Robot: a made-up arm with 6 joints. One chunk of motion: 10 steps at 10 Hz.
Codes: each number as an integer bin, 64 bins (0 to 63) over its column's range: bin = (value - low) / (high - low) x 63, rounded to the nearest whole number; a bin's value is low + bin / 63 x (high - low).
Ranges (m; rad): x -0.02..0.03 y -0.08..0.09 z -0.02..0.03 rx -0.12..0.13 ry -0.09..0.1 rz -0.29..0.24
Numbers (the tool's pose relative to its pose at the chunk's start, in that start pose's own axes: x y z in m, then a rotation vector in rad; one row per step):
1: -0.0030 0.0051 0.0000 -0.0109 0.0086 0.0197
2: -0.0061 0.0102 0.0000 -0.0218 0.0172 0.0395
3: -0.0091 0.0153 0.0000 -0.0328 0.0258 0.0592
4: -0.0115 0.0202 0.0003 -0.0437 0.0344 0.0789
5: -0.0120 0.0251 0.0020 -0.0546 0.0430 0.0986
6: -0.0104 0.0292 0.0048 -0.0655 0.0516 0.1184
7: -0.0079 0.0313 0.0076 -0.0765 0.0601 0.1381
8: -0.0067 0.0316 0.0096 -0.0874 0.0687 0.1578
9: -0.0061 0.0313 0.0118 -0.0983 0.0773 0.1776
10: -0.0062 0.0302 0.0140 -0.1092 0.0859 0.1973
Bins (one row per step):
1: 21 32 25 27 33 37
2: 18 33 25 25 36 39
3: 14 35 25 22 38 42
4: 11 37 26 19 41 44
5: 10 39 28 16 44 46
6: 12 40 31 14 47 49
7: 15 41 35 11 50 51
8: 17 41 37 8 53 53
9: 18 41 40 5 55 56
10: 17 41 43 3 58 58

